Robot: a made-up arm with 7 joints. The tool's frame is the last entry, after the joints.
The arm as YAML. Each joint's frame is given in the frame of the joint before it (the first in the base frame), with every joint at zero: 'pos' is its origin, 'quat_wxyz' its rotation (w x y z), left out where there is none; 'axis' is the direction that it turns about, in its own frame. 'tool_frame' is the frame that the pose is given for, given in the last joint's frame.
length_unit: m
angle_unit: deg
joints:
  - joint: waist
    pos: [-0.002, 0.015, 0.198]
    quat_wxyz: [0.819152, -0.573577, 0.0, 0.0]
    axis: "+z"
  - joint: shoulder
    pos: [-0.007, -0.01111, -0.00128]
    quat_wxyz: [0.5, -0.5, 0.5, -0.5]
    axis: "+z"
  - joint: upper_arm
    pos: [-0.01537, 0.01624, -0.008]
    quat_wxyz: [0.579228, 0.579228, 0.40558, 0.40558]
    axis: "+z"
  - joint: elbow
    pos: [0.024, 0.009, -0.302]
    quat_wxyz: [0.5, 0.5, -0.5, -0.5]
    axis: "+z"
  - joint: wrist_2
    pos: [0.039, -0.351, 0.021]
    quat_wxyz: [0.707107, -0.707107, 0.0, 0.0]
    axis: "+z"
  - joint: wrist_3
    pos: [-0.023, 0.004, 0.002]
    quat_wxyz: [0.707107, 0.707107, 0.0, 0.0]
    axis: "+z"
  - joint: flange
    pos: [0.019, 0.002, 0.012]
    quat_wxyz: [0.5, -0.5, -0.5, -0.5]
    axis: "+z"
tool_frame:
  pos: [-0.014, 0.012, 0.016]
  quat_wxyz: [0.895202, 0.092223, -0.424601, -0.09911]
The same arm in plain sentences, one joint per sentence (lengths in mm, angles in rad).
The arm has seven revolute joints in a row. What follows holds with every joint at zero, and every direction is one of the base frame's.
The first joint lies 2 mm along -x and 15 mm along +y and 198 mm along +z from the base frame's origin and rotates about the direction (0, 0.9397, 0.342).
The second joint lies 7 mm along -x and 5 mm along -y and 10 mm along +z from the first joint and rotates about +x.
The third joint lies 8 mm along -x and 10 mm along -y and 20 mm along -z from the second joint and rotates about +z.
The fourth joint lies 9 mm along +x and 24 mm along -y and 302 mm along -z from the third joint and rotates about +y.
The fifth joint lies 39 mm along -x and 21 mm along +y and 351 mm along -z from the fourth joint and rotates about +z.
The sixth joint lies 23 mm along +x and 4 mm along -y and 2 mm along +z from the fifth joint and rotates about +y.
The seventh joint lies 19 mm along -x and 12 mm along +y and 2 mm along +z from the sixth joint and rotates about +z.
The tool frame, which is the frame that the pose is given for, lies 12 mm along -x and 14 mm along -y and 16 mm along +z from the seventh joint; its axes are the base frame's turned by roll 0.3809, pitch -0.8359 and yaw 1.1794 rad (as in URDF: about the fixed x, then y, then z).

